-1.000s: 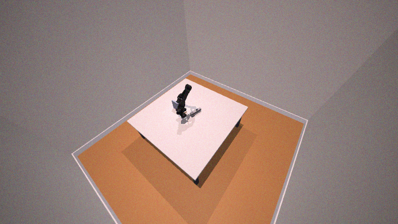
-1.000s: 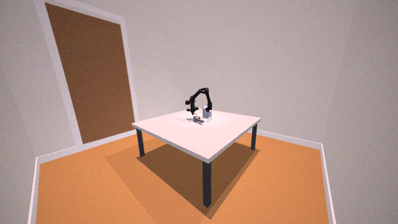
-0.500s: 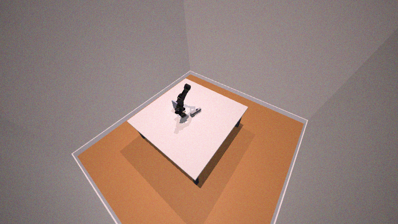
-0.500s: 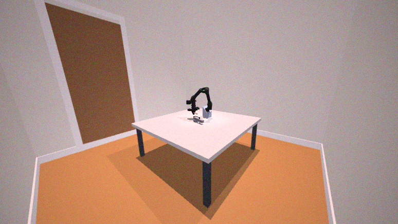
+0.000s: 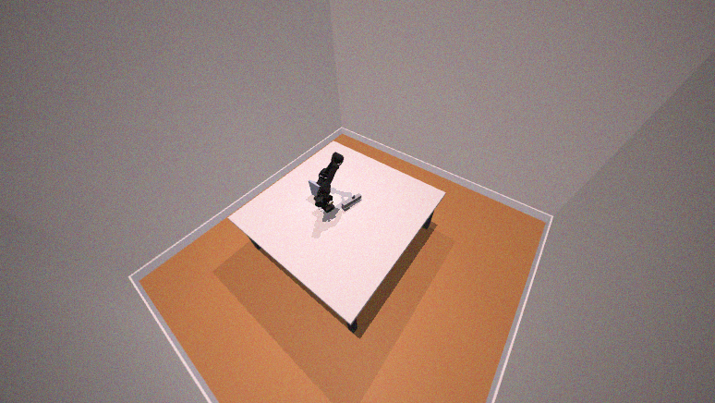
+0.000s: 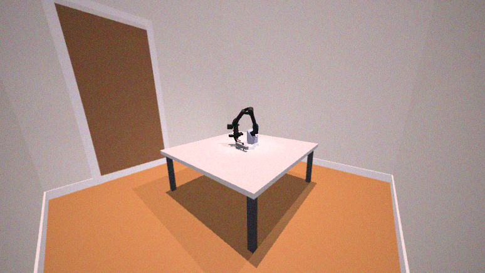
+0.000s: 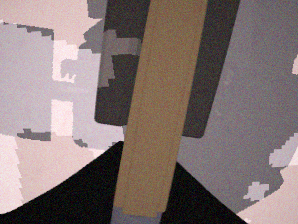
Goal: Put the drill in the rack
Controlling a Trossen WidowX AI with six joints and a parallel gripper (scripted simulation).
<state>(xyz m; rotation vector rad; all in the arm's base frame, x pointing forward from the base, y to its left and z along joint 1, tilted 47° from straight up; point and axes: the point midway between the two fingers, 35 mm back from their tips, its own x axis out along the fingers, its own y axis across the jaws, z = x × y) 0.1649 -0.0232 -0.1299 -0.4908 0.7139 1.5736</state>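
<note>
Right now the drill is 4 cm to the left of my gripper tip and 3 cm above it. From my gripper tip the other things lie so: key 23 cm to the left, 10 cm ahead, 2 cm above; then dark box 5 cm to the left, 1 cm below, 1 cm ahead.
</note>
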